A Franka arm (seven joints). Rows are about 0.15 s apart.
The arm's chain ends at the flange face. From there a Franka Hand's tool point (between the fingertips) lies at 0.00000 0.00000 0.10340 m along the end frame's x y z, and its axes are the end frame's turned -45 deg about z.
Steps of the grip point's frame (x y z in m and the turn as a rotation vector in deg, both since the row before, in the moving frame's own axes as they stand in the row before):
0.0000 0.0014 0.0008 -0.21 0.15 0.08
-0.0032 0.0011 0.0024 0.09 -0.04 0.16
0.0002 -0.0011 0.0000 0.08 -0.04 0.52
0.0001 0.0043 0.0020 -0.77 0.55 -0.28
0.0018 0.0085 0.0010 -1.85 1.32 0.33
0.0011 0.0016 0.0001 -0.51 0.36 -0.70
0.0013 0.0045 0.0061 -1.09 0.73 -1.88
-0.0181 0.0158 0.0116 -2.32 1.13 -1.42
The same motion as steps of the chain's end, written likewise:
0.0005 0.0009 0.0008 -0.04 0.25 0.08
-0.0013 0.0031 0.0024 0.04 -0.09 0.16
-0.0005 -0.0009 0.0000 0.03 -0.08 0.52
0.0014 0.0027 0.0020 -0.16 0.93 -0.28
0.0032 0.0040 0.0011 -0.37 2.24 0.33
0.0008 0.0002 0.0001 -0.11 0.62 -0.70
0.0018 0.0018 0.0061 -0.25 1.29 -1.88
-0.0060 0.0225 0.0117 -0.84 2.44 -1.42

